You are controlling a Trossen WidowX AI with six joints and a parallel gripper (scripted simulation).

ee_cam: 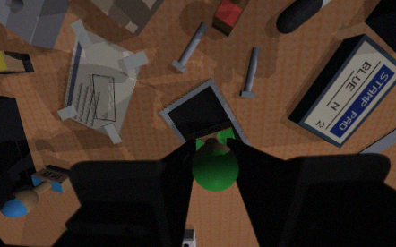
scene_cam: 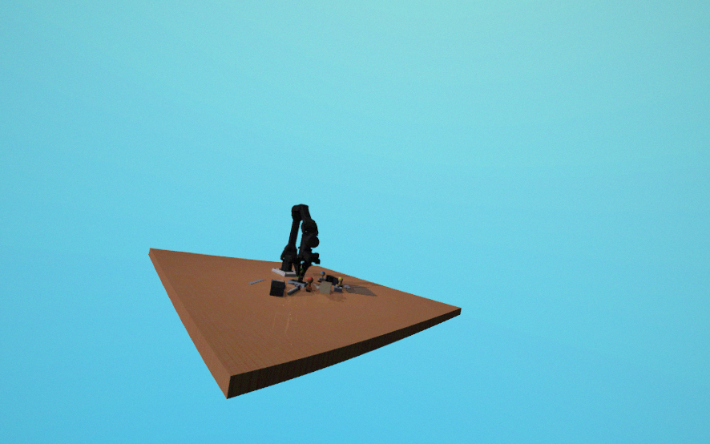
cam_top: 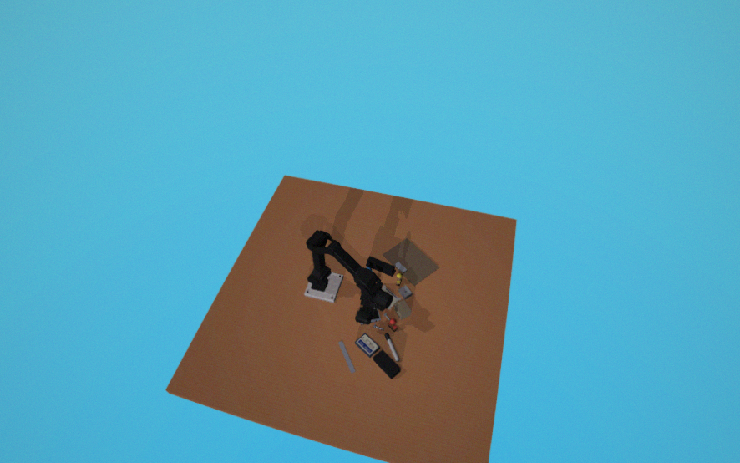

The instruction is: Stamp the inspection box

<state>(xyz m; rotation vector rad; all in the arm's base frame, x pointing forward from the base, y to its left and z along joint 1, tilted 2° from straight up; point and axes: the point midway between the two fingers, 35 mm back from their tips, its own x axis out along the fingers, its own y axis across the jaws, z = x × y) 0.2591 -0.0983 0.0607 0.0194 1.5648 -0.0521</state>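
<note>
The green-knobbed stamp is right at my gripper tip. Also, from my gripper tip: ink pad (4 cm below); card (12 cm to the left, 5 cm ahead, 4 cm below); red stamp (11 cm ahead, 3 cm to the right, 2 cm below).
</note>
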